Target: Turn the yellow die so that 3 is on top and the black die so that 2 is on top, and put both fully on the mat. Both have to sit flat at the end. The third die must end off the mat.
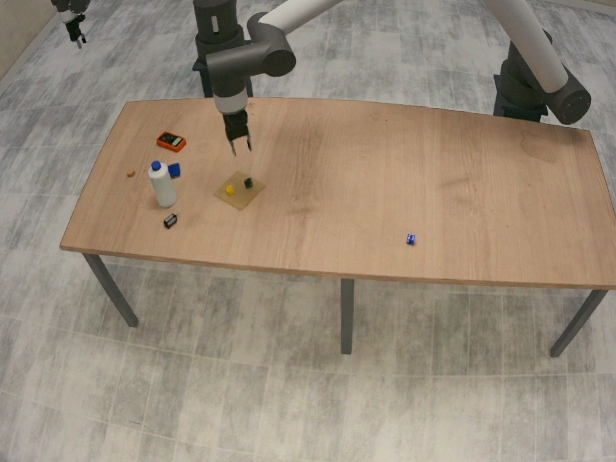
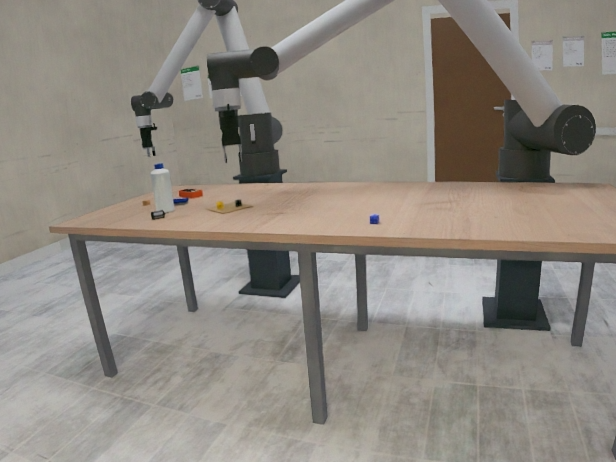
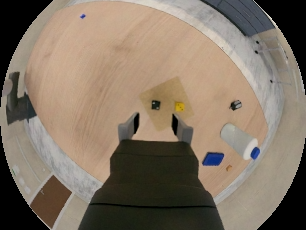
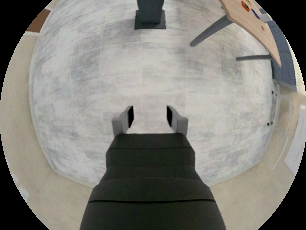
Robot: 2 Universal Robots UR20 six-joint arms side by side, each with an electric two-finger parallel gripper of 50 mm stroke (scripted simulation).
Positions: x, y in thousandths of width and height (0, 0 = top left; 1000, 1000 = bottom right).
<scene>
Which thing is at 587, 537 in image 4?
My right gripper.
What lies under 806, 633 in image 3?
A white bottle.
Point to a white bottle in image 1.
259, 380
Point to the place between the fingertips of my left gripper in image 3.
At 508, 520
</scene>
